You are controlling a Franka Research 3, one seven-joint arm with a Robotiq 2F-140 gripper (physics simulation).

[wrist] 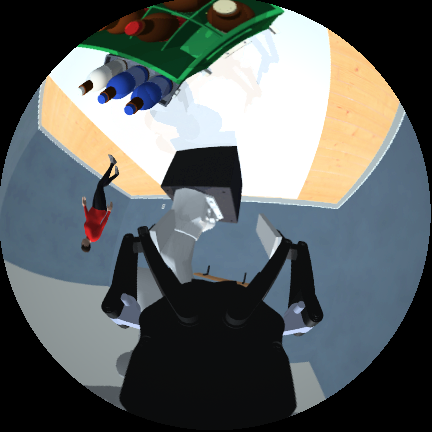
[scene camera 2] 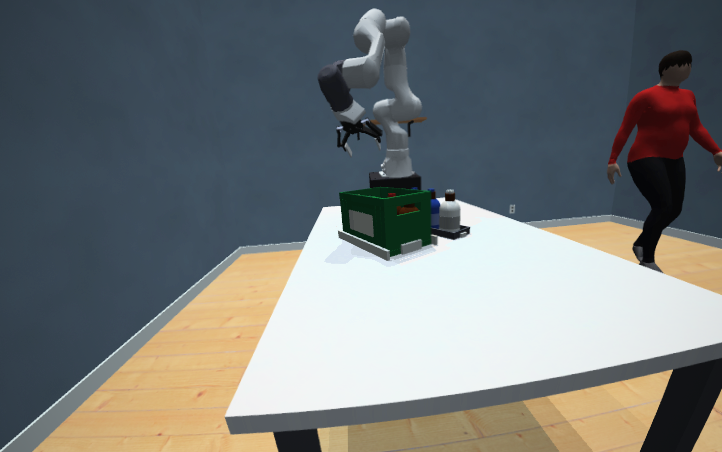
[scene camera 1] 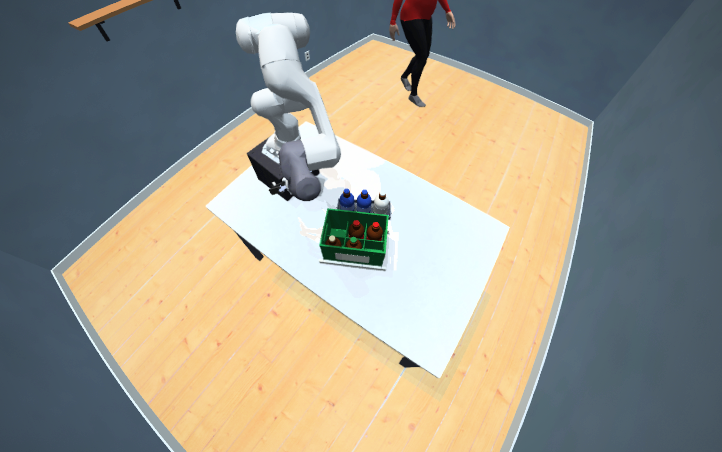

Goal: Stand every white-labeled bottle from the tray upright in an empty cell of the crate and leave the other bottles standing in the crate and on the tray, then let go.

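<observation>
A white bottle (scene camera 1: 381, 202) (scene camera 2: 449, 208) (wrist: 99, 77) with a dark neck stands on the dark tray (scene camera 2: 452, 234), at one end of a row with two blue bottles with blue caps (scene camera 1: 346, 200) (scene camera 1: 364, 200) (wrist: 120, 85) (wrist: 145, 96). The green crate (scene camera 1: 327, 254) (scene camera 2: 404, 229) (wrist: 145, 61) stands beside the tray. In scene camera 1 its back-left and front-right cells look empty; the other cells hold brown bottles, two red-capped (scene camera 1: 356, 229) (scene camera 1: 375, 230), one cream-capped (scene camera 1: 331, 240) and one green-capped (scene camera 1: 353, 242). My gripper (scene camera 2: 364, 148) (wrist: 215, 220) is open and empty, high above the table, away from crate and tray.
The white table (scene camera 1: 426, 277) (scene camera 2: 479, 319) carries the crate and tray. Low pale strips (scene camera 1: 351, 264) (scene camera 2: 362, 245) stand along the crate's base. The black robot base (scene camera 1: 266, 173) (scene camera 2: 395, 181) (wrist: 202, 167) is at the table's far end. A person in red (scene camera 2: 658, 125) (wrist: 94, 222) is beyond the table.
</observation>
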